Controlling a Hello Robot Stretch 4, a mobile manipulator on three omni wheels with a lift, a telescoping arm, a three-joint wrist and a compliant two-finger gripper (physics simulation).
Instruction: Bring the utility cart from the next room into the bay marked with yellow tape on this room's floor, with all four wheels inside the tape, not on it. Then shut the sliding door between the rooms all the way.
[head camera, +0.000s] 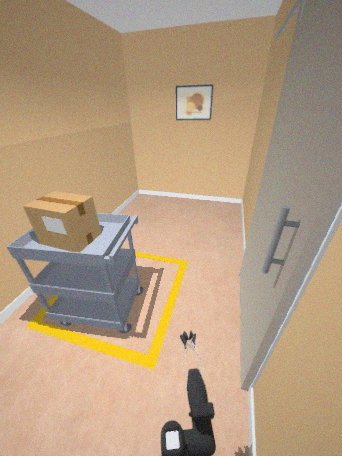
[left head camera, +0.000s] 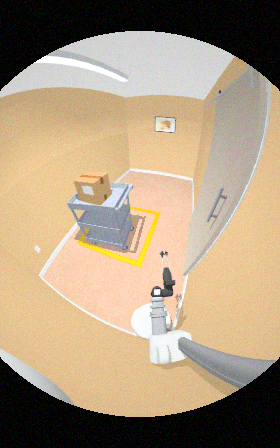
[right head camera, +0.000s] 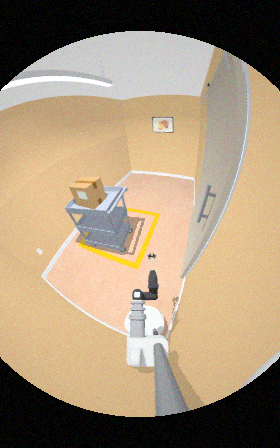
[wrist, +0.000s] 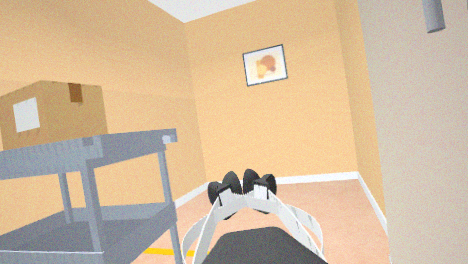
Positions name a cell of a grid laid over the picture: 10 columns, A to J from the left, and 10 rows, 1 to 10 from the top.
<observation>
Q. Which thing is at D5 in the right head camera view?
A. A cardboard box.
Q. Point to a cardboard box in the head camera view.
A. At B5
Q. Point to a cardboard box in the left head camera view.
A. At D5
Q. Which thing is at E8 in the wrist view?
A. My gripper.
</observation>
